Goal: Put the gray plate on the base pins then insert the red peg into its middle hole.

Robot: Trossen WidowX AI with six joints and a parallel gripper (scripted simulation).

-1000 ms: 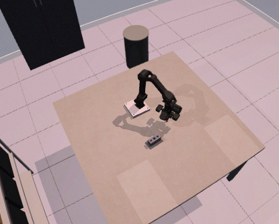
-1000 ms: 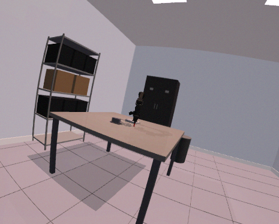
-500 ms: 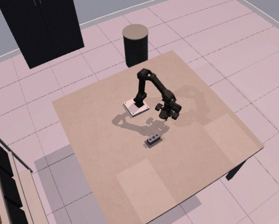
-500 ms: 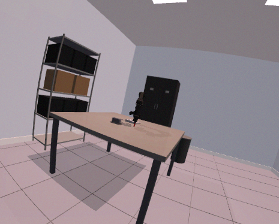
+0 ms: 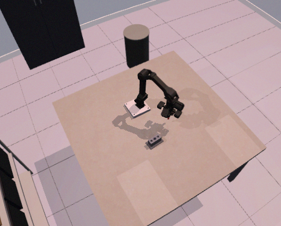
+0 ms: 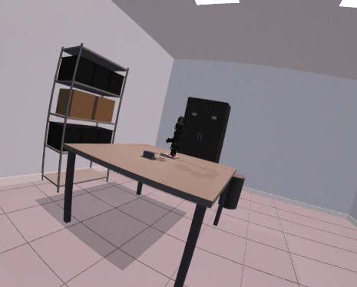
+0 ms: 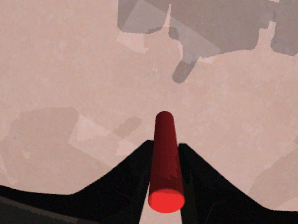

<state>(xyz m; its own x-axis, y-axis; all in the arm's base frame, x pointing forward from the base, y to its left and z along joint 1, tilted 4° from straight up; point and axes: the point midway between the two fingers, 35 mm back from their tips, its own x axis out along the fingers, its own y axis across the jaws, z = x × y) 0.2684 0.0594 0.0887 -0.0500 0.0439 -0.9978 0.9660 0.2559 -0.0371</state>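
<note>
Now: gripper tip 210 mm to the left of the gray plate, 60 mm short of it and 40 mm above it. Also, from my gripper tip: red peg: right at my gripper tip; dark base: 210 mm to the right, 80 mm below, 60 mm ahead.
</note>
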